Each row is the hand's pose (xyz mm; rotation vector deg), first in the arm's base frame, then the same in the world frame.
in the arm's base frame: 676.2 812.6 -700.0 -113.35 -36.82 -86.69
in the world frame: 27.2 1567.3 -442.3 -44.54 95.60 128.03
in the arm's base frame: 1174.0 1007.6 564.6 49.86 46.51 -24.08
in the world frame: -1158.8 1615.9 -1132.2 14.42 -69.87 51.42
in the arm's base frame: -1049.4 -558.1 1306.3 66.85 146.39 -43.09
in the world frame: -279.4 -868.6 -2131.7 20.27 26.86 18.95
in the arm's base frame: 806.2 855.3 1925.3 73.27 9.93 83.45
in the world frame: -1834.3 975.7 -2201.7 -76.02 -44.38 127.54
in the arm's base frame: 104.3 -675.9 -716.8 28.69 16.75 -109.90
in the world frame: 236.4 37.0 -45.6 96.57 -73.68 1.03
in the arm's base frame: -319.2 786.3 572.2 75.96 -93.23 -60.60
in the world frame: -116.6 797.8 -1855.5 -95.25 80.47 -77.87
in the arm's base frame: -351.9 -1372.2 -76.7 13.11 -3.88 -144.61
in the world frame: 32.9 -926.2 -410.9 130.21 -62.78 -27.51
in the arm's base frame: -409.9 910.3 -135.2 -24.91 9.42 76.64
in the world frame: 444.9 1051.9 -1475.7 -123.23 -98.88 27.39
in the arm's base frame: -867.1 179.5 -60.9 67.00 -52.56 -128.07
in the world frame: 619.4 205.4 -1435.1 163.39 -64.32 37.22
